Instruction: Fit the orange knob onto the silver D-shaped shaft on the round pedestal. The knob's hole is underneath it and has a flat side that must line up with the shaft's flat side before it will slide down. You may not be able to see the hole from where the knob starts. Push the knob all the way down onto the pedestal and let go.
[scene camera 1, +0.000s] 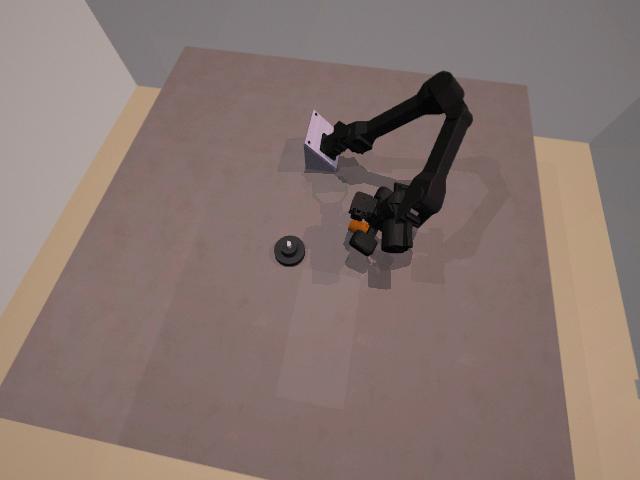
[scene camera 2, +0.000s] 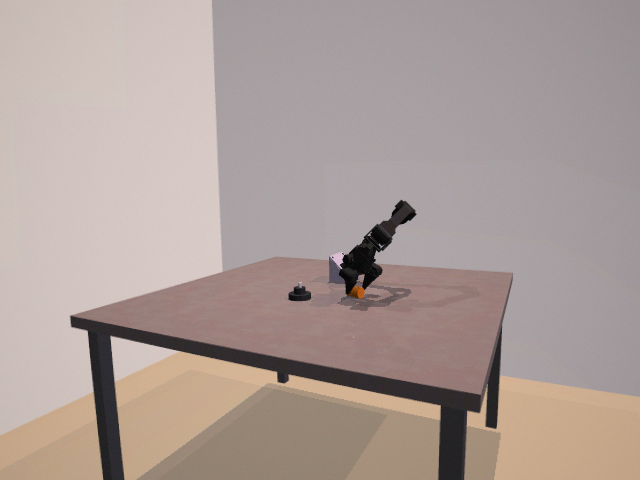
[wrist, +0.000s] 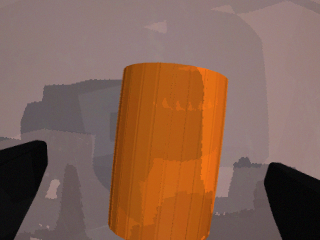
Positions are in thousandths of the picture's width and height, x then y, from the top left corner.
Note:
My gripper (scene camera 1: 565, 478) is open, holding nothing. I also see an orange knob (wrist: 533, 527) and a black round pedestal (scene camera 1: 452, 522).
My gripper is seen too in scene camera 2 (scene camera 2: 555, 607) and in the wrist view (wrist: 498, 690).

